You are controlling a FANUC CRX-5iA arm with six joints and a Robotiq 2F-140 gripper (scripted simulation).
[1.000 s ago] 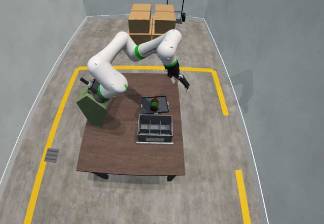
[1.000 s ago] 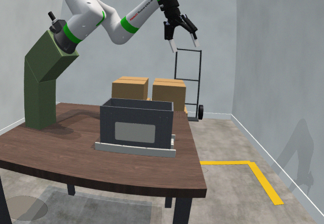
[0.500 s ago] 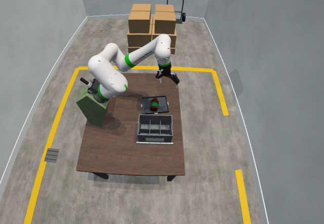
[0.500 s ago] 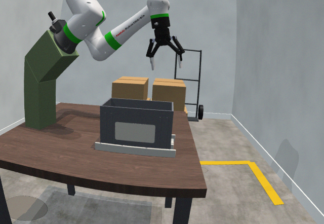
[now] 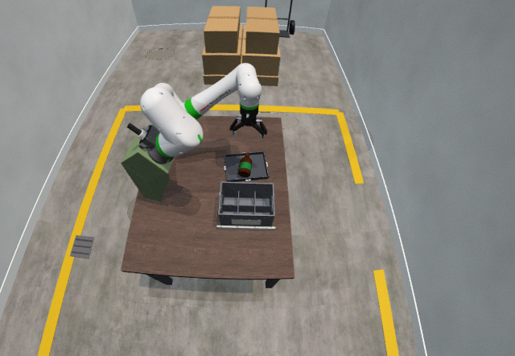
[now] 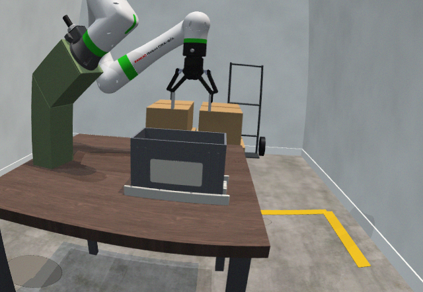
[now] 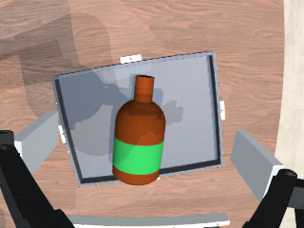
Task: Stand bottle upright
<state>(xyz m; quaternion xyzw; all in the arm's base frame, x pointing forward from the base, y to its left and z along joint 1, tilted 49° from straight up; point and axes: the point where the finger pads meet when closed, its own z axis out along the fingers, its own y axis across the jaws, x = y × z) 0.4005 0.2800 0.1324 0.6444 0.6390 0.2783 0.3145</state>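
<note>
Now: the brown bottle 18 cm below my hand and 5 cm to the right of it. The rest, counted from my hand: grey tray (21 cm below, 5 cm to the right); dark grey crate (35 cm to the right, 14 cm below, 3 cm ahead).
</note>
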